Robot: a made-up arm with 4 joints.
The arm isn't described. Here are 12 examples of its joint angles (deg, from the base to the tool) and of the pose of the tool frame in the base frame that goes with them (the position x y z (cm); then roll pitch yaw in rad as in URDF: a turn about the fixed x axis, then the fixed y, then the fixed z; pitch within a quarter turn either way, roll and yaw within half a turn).
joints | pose
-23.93 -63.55 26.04 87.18 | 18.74 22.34 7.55 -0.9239 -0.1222 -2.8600
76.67 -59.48 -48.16 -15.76 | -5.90 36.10 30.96 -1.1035 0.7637 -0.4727
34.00 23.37 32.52 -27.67 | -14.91 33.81 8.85 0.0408 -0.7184 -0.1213
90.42 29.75 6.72 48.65 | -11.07 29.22 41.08 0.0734 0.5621 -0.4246
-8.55 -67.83 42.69 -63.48 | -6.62 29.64 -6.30 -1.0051 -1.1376 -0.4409
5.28 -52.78 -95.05 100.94 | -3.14 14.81 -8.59 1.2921 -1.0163 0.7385
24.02 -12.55 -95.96 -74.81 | -9.03 26.35 22.03 -1.6181 0.8373 0.7133
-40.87 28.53 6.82 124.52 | 9.47 32.09 -12.74 -1.0303 -1.0060 -2.1485
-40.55 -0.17 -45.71 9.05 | -11.14 19.13 -10.36 -3.0219 -0.4141 0.2489
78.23 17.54 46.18 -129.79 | 9.14 39.91 17.30 2.5089 -0.2440 -2.2525
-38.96 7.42 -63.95 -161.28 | 12.81 16.53 12.74 0.1829 0.5724 2.5739
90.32 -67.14 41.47 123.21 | 15.39 21.34 10.16 3.0508 -0.2882 2.9589
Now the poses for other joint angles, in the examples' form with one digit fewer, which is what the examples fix.
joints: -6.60 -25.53 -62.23 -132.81
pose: -1.2 13.6 16.4 -0.731 0.553 1.460
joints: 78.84 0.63 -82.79 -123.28
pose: 2.6 13.0 17.1 -0.983 -0.506 1.799
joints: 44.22 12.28 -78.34 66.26
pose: 1.0 43.7 1.8 -1.771 -0.954 -1.052
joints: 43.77 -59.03 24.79 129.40
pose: 16.7 21.3 6.5 -2.377 -0.265 3.015
